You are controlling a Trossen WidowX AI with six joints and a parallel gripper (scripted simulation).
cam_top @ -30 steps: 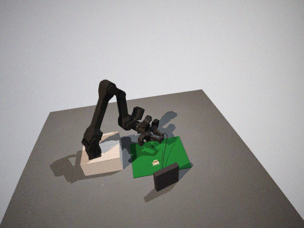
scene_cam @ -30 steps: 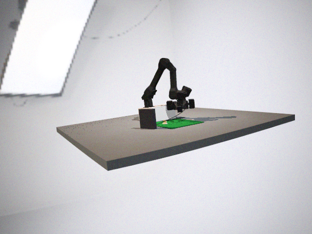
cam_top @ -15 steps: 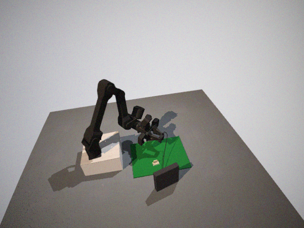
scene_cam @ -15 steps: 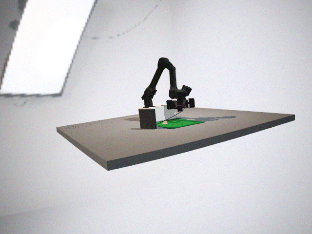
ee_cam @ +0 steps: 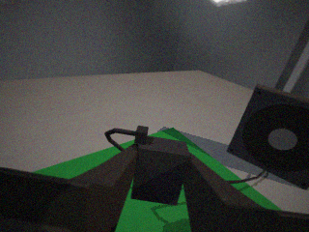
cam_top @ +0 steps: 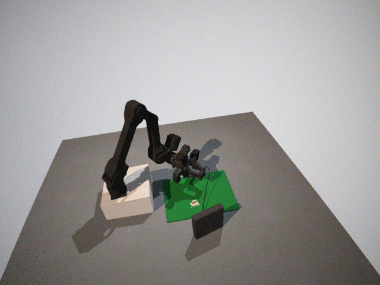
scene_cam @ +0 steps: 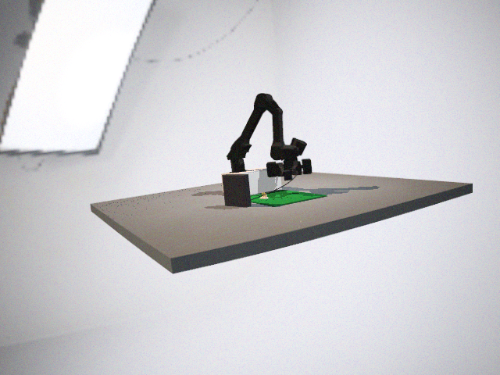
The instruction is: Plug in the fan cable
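Right now my gripper tip is 110 mm above the green board, 40 mm past it and 20 mm to the left of it. Also, from my gripper tip: dark fan 200 mm to the right, 60 mm behind, 40 mm below; four-pin fan header 100 mm below, 70 mm to the right, 70 mm behind; black plug 10 mm to the left, 10 mm below.
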